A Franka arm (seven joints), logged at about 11 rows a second.
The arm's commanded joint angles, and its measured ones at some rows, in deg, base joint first. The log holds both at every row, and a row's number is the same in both.
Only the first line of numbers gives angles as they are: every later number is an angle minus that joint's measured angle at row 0.
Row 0, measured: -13.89, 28.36, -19.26, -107.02, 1.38, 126.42, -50.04
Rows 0 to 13, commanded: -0.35, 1.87, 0.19, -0.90, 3.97, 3.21, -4.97; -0.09, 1.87, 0.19, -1.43, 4.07, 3.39, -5.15; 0.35, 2.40, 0.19, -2.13, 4.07, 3.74, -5.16; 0.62, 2.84, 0.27, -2.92, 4.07, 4.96, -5.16; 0.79, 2.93, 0.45, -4.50, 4.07, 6.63, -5.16; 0.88, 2.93, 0.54, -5.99, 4.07, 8.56, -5.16; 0.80, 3.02, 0.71, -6.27, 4.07, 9.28, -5.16; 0.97, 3.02, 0.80, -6.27, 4.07, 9.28, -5.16; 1.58, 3.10, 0.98, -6.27, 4.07, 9.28, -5.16; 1.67, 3.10, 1.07, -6.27, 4.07, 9.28, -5.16; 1.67, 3.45, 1.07, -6.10, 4.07, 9.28, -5.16; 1.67, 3.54, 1.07, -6.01, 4.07, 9.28, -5.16; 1.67, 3.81, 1.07, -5.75, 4.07, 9.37, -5.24; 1.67, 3.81, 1.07, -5.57, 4.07, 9.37, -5.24
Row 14, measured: 1.45, 3.58, 1.39, -5.63, 2.46, 8.52, -3.25
